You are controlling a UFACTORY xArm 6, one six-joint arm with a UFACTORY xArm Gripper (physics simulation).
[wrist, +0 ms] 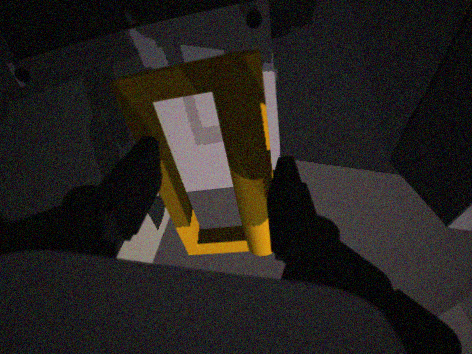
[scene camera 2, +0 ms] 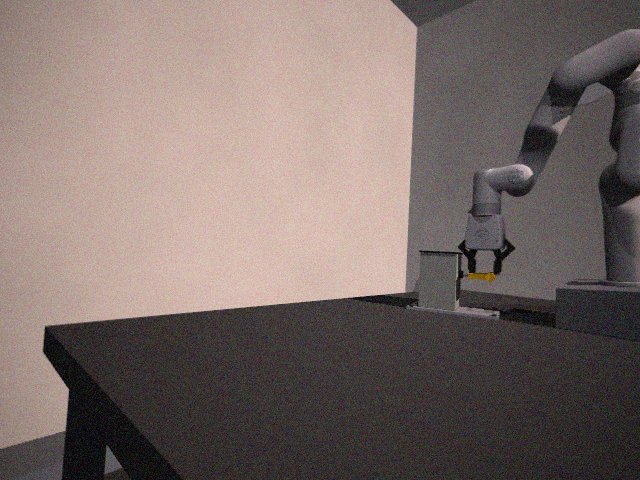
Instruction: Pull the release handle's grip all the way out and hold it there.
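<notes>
The yellow release handle [scene camera 2: 481, 276] [wrist: 254, 205] is a rectangular loop with a thick round grip bar. In the scene view it sticks out sideways from the right side of an upright grey housing [scene camera 2: 438, 281], joined by a short dark fitting. My gripper [scene camera 2: 484, 271] [wrist: 216, 169] points down at the handle, partly closed. Its fingers stand on opposite sides of the loop. In the wrist view the left finger meets the thin bar and the right finger meets the grip bar, so it looks shut on the handle. The fingertips' lower contact is hard to see in the dark.
The housing stands on a pale base plate [scene camera 2: 483, 313] [wrist: 207, 167] below the handle. The arm's grey pedestal [scene camera 2: 594, 310] is to the right. A dark table top [scene camera 2: 310, 382] fills the foreground of the scene view, and a pale wall [scene camera 2: 206, 155] rises behind it.
</notes>
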